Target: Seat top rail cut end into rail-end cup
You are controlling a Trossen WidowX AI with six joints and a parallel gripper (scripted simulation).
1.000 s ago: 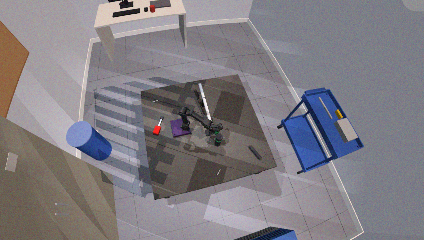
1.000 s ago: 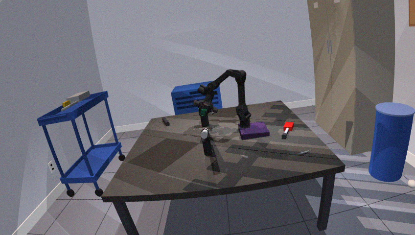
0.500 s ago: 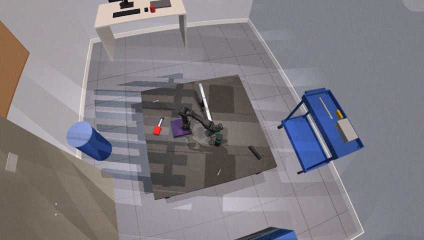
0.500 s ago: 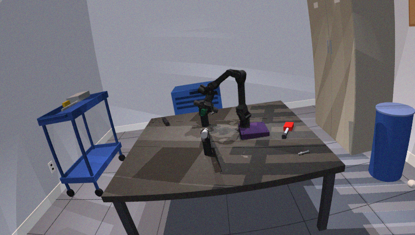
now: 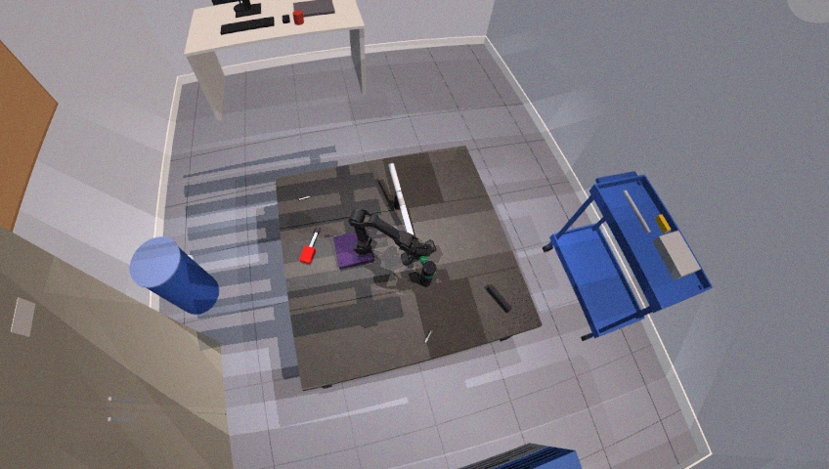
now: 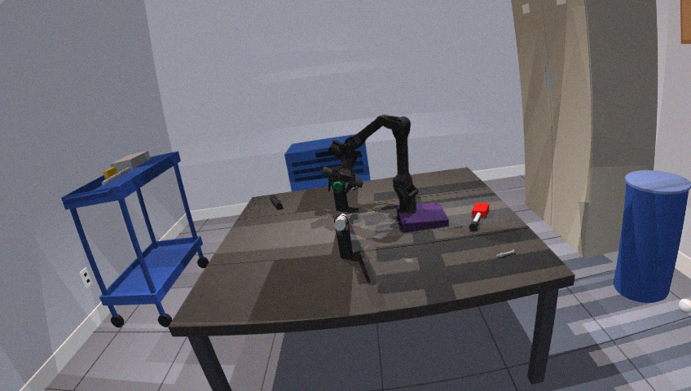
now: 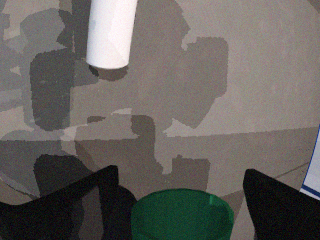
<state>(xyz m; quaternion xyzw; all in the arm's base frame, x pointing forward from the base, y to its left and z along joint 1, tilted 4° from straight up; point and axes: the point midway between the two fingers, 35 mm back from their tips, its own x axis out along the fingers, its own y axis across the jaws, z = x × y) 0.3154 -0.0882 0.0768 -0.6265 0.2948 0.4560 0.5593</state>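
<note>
Now: gripper tip 4 cm to the left of the green rail-end cup, 3 cm below it and 1 cm past it. From my gripper tip the other things lie so: dark bar 40 cm ahead, 23 cm to the right, 9 cm below; short loop-cap post 39 cm to the left, 11 cm behind, 1 cm below; red-handled tool 61 cm behind, 16 cm to the left, 10 cm below.
</note>
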